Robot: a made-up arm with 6 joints. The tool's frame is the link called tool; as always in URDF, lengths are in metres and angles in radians. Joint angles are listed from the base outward. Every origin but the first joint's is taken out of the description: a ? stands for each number. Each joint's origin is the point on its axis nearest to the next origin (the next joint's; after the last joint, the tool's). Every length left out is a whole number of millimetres.
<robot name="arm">
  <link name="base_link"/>
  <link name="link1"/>
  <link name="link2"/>
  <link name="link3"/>
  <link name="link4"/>
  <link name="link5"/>
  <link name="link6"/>
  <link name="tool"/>
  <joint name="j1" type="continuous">
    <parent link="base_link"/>
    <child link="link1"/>
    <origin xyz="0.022 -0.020 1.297"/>
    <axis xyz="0 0 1"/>
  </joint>
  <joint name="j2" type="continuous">
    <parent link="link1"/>
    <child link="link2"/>
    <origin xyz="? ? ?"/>
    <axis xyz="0 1 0"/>
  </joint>
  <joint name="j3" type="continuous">
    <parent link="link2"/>
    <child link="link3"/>
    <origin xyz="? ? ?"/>
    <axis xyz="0 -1 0"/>
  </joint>
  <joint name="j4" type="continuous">
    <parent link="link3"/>
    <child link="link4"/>
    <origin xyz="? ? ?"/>
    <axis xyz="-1 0 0"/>
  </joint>
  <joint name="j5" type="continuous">
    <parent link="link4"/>
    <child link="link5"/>
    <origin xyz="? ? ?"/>
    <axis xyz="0 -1 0"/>
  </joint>
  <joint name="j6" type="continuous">
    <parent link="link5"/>
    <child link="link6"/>
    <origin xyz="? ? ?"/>
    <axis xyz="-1 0 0"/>
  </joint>
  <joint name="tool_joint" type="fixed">
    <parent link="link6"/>
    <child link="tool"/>
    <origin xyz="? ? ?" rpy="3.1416 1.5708 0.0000"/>
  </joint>
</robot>
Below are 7 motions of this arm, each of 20 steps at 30 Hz.
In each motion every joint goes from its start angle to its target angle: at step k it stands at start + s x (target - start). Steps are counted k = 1, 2, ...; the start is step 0. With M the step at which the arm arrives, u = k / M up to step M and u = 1 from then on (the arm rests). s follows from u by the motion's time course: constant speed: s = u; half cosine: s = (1 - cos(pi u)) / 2; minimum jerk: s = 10 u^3 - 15 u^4 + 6 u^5.
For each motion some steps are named. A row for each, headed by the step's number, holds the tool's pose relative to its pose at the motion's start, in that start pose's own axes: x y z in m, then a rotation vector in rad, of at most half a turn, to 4 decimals.
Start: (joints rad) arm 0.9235 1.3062 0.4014 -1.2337 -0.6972 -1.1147
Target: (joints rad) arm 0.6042 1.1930 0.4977 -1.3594 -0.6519 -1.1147
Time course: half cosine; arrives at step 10
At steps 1, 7, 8, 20:
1: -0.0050 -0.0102 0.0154 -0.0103 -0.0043 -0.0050
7: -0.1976 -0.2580 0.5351 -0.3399 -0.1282 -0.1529
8: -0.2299 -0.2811 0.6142 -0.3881 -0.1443 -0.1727
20: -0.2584 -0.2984 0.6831 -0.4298 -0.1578 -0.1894

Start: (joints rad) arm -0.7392 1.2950 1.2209 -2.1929 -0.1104 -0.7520
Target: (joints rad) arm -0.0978 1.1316 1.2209 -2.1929 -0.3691 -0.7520
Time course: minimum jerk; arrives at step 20
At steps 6, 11, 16, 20:
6: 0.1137 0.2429 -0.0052 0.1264 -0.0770 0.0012
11: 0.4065 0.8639 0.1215 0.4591 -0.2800 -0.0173
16: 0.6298 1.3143 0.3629 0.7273 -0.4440 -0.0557
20: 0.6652 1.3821 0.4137 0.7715 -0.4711 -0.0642

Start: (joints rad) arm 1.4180 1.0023 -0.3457 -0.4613 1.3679 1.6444
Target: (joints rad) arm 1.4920 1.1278 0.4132 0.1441 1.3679 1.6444
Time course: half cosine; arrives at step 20
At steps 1, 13, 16, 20:
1: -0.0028 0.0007 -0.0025 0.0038 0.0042 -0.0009
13: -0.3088 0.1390 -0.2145 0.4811 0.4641 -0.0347
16: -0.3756 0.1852 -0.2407 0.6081 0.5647 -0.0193
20: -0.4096 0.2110 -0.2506 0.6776 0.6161 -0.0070

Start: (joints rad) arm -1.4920 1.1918 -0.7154 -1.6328 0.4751 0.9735
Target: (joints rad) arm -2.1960 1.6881 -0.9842 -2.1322 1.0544 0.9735
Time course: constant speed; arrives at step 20
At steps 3, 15, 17, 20:
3: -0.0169 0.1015 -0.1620 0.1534 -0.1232 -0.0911
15: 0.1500 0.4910 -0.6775 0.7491 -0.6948 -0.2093
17: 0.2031 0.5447 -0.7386 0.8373 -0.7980 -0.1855
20: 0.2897 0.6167 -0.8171 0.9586 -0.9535 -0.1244

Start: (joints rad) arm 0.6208 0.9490 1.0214 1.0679 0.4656 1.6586
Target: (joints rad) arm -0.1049 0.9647 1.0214 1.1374 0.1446 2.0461
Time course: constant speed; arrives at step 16
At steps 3, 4, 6, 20:
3: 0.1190 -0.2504 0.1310 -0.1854 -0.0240 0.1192
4: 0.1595 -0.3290 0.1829 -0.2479 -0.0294 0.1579
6: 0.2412 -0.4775 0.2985 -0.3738 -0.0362 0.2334
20: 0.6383 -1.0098 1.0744 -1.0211 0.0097 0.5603

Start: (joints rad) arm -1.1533 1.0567 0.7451 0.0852 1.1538 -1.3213
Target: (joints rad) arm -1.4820 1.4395 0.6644 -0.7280 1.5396 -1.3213
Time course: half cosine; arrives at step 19
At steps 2, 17, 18, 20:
2: -0.0158 0.0256 0.0139 0.0090 0.0243 -0.0031
17: -0.6007 0.7066 0.7665 0.2586 0.9673 0.1904
18: -0.6120 0.7156 0.7874 0.2628 0.9881 0.2010
20: -0.6158 0.7186 0.7945 0.2642 0.9950 0.2046

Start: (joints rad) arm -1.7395 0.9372 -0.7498 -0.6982 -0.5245 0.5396
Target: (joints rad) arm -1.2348 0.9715 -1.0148 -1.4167 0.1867 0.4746
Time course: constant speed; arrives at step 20
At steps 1, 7, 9, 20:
1: 0.0061 -0.0269 -0.0178 0.0181 0.0199 -0.0187
7: 0.0596 -0.1704 -0.1244 0.1517 0.1425 -0.1314
9: 0.0836 -0.2112 -0.1591 0.2055 0.1854 -0.1680
20: 0.2624 -0.3771 -0.3282 0.5743 0.4537 -0.3413

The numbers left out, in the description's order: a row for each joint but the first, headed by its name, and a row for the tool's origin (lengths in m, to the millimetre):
j2: 0.131 -0.030 0.000
j3: -0.005 0.000 1.513
j4: 0.724 0.000 0.129
j5: 0.000 0.019 0.019
j6: 0.131 0.000 0.015
tool: 0.000 0.025 0.012

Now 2 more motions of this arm.
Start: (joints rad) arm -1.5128 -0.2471 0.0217 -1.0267 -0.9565 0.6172
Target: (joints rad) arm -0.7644 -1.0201 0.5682 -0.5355 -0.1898 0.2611
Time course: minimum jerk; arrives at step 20
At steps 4, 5, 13, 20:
4: 0.0076 -0.0794 0.0610 -0.0038 0.0633 0.0582
5: 0.0169 -0.1383 0.1142 -0.0098 0.1170 0.1011
13: 0.4495 -0.3956 1.2327 -0.3625 1.1590 0.3385
20: 0.7064 -0.1337 1.6328 -0.5689 1.5819 0.2221

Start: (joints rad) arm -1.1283 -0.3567 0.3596 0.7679 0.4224 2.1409
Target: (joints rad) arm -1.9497 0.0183 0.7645 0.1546 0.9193 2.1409
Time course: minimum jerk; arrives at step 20
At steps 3, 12, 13, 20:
3: -0.0051 -0.0076 -0.0110 -0.0045 -0.0116 0.0034
12: -0.0620 -0.3294 -0.1594 -0.0643 -0.3436 0.1696
13: -0.0547 -0.3815 -0.1579 -0.0631 -0.3888 0.2019
20: -0.0109 -0.5320 -0.1254 -0.0467 -0.5183 0.3078

